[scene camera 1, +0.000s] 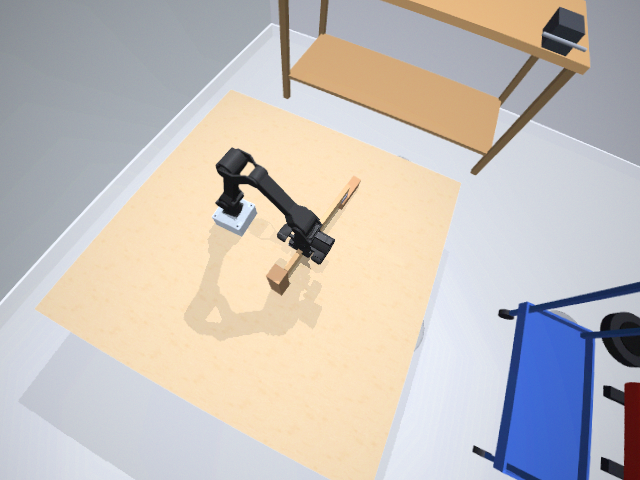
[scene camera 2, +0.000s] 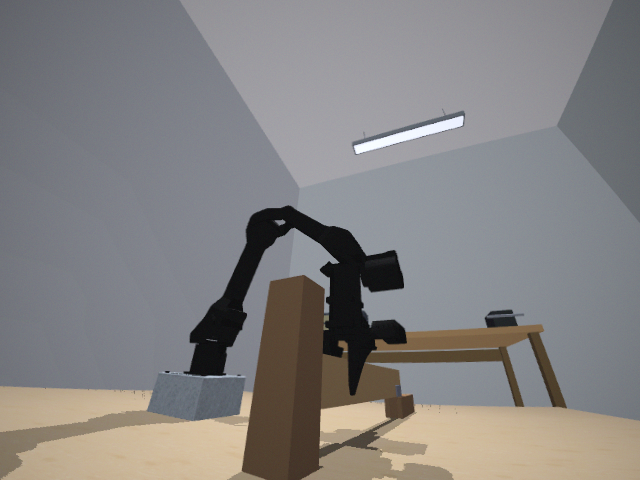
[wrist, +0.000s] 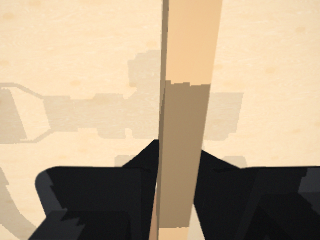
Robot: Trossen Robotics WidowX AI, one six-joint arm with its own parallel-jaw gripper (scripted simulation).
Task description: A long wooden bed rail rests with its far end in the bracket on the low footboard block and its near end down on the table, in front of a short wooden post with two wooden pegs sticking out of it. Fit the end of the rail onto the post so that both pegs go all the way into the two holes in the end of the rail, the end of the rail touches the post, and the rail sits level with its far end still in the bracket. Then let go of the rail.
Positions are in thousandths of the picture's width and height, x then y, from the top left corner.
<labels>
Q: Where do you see a long wooden rail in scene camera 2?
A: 588,799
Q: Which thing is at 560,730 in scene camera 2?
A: The gripper.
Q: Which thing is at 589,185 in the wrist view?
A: A long wooden rail.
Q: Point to a short wooden post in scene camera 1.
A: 434,578
</labels>
